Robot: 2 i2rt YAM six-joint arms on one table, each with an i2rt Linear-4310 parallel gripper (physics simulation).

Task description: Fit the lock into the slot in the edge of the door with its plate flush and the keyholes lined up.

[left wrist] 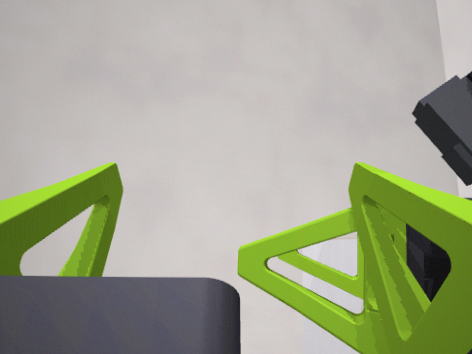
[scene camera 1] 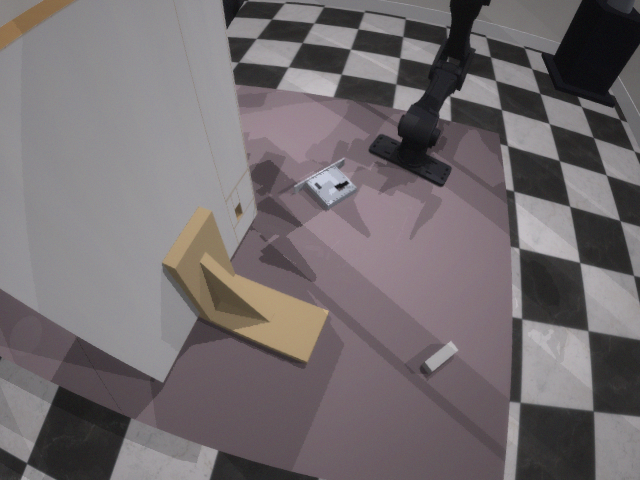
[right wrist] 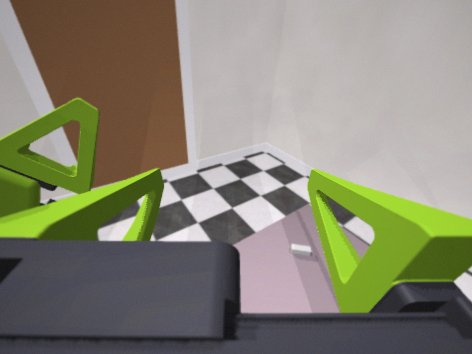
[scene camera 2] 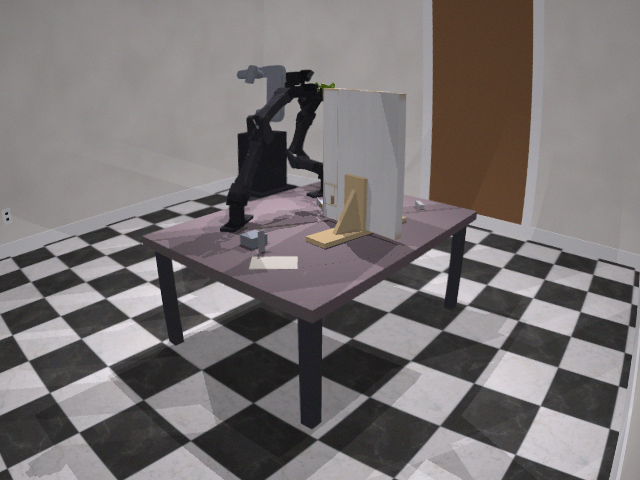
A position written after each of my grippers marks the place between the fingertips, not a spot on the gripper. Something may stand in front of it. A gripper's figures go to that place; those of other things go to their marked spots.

My left gripper (left wrist: pixel 235 175): 13 cm from the lens. My right gripper (left wrist: pixel 262 253): 21 cm from the lens. A white door (left wrist: pixel 338 253) is 67 cm from the lens.
